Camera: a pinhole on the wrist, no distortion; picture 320 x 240 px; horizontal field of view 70.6 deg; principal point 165.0 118.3 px. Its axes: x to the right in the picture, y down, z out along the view. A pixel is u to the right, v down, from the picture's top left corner.
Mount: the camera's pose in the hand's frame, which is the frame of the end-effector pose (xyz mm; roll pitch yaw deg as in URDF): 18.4 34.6 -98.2 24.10 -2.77 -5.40
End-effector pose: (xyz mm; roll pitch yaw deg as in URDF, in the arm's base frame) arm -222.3 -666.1 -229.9 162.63 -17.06 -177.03
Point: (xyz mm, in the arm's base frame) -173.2 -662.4 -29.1
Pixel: behind the camera
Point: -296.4 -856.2 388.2
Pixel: behind the camera
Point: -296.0 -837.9 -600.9
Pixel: 165.3 65.8
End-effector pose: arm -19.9 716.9 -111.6 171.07 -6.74 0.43
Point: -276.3 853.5 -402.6
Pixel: 18.3 76.0
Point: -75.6 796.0 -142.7
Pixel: 76.7 20.2
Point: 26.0 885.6 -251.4
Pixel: 199.4 27.0
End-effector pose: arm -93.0 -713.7 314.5 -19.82 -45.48 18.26
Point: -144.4 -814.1 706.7
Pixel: 295.1 101.3
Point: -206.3 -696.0 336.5
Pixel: 91.7 191.0
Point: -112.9 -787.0 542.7
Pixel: 276.4 92.6
